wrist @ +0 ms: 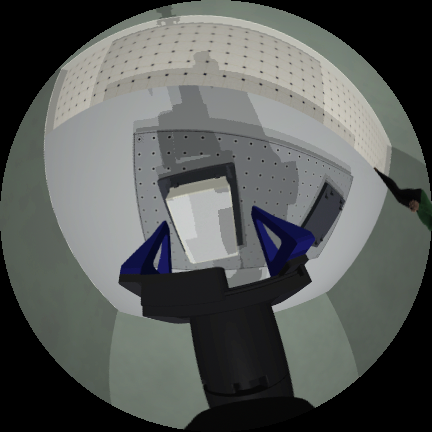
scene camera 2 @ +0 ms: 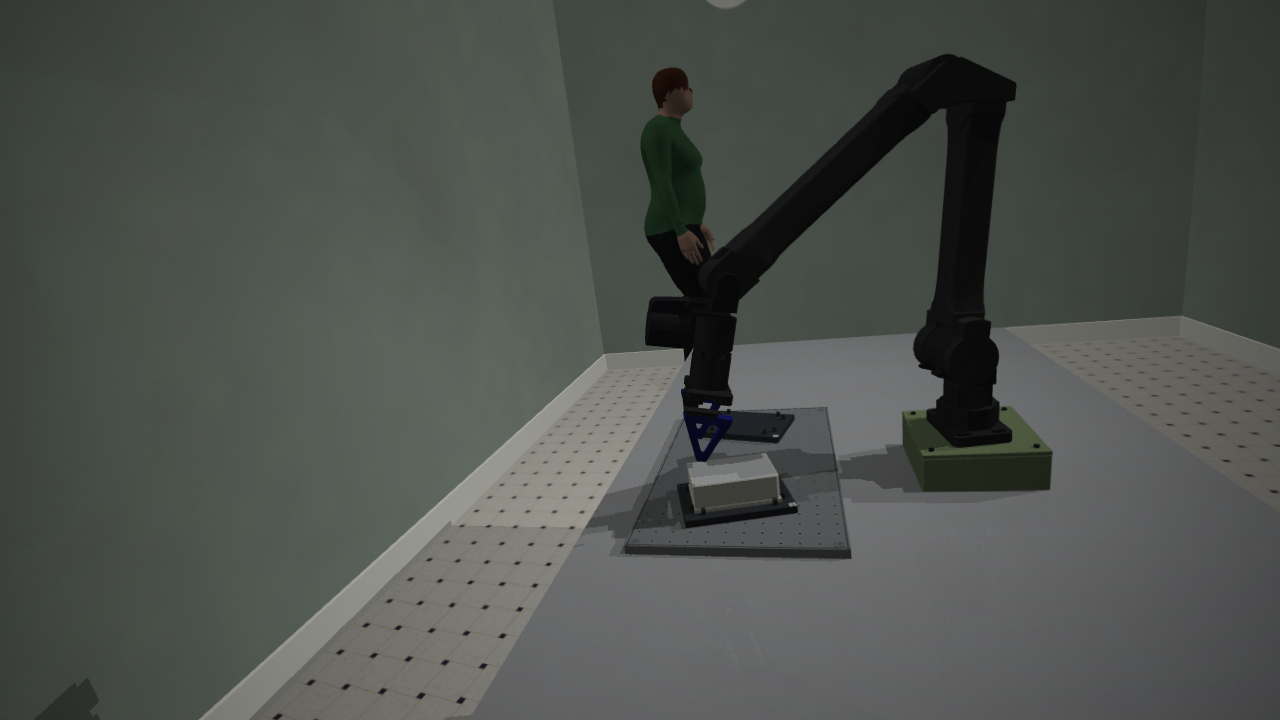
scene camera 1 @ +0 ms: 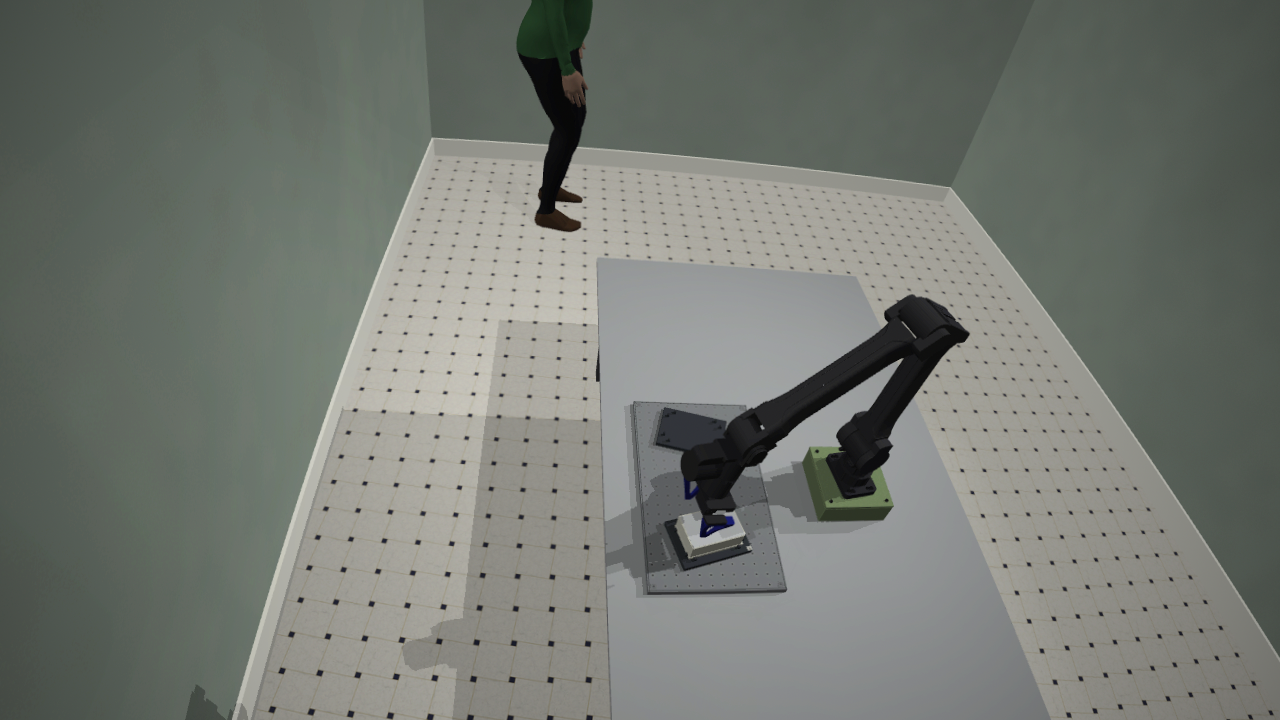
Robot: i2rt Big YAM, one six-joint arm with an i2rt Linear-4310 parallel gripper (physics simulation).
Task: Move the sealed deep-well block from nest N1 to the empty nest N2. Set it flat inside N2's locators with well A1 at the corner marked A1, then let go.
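Places are measured from the arm's base along level axes (x back, y right, z up), in metres.
Pixels of known places: gripper, between the fingertips: (wrist: 209, 216) (scene camera 2: 699, 449) (scene camera 1: 695, 517); arm's base, origin of its link: (scene camera 2: 966, 429) (scene camera 1: 849, 475).
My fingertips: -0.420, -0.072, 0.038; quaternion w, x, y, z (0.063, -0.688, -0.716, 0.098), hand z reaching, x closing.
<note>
For each thing: its top centre in the pictures, then the offset to it from my fingertips, as dx, dy, dz. Level surfaces: height alone.
- sealed deep-well block, centre of its top: (wrist: 206, 231) (scene camera 2: 730, 469) (scene camera 1: 712, 525) +0.044, -0.006, -0.034
- dark nest N1, centre of its top: (scene camera 2: 733, 488) (wrist: 205, 220) (scene camera 1: 709, 533) +0.045, -0.006, -0.066
- dark nest N2, centre of its top: (scene camera 2: 745, 418) (scene camera 1: 693, 428) (wrist: 325, 222) +0.089, +0.285, -0.066
- grey perforated plate, centre of its top: (scene camera 2: 746, 462) (wrist: 271, 219) (scene camera 1: 703, 487) +0.075, +0.127, -0.087
- table, height of its surface: dz -0.101
The sealed deep-well block (scene camera 1: 713, 548) (scene camera 2: 733, 489) (wrist: 200, 220) is white and cream and lies flat in the dark nest N1 (scene camera 1: 702, 563) (scene camera 2: 738, 516) (wrist: 239, 215). The dark nest N2 (scene camera 1: 684, 429) (scene camera 2: 751, 427) (wrist: 324, 215) is empty, farther back on the plate. My gripper (scene camera 1: 696, 515) (scene camera 2: 701, 443) (wrist: 209, 216) is open and empty, pointing down just above the block. In the wrist view one blue finger shows on each side of the block. Small pale marks show on the nests' corners, but the lettering is not readable.
Both nests are on a grey perforated plate (scene camera 1: 765, 573) (scene camera 2: 814, 535) (wrist: 145, 175) on the table (scene camera 1: 859, 626) (scene camera 2: 939, 608). The arm's green base (scene camera 1: 854, 512) (scene camera 2: 984, 471) stands right of the plate. A person in green (scene camera 1: 546, 31) (scene camera 2: 675, 179) stands beyond the table's back left.
</note>
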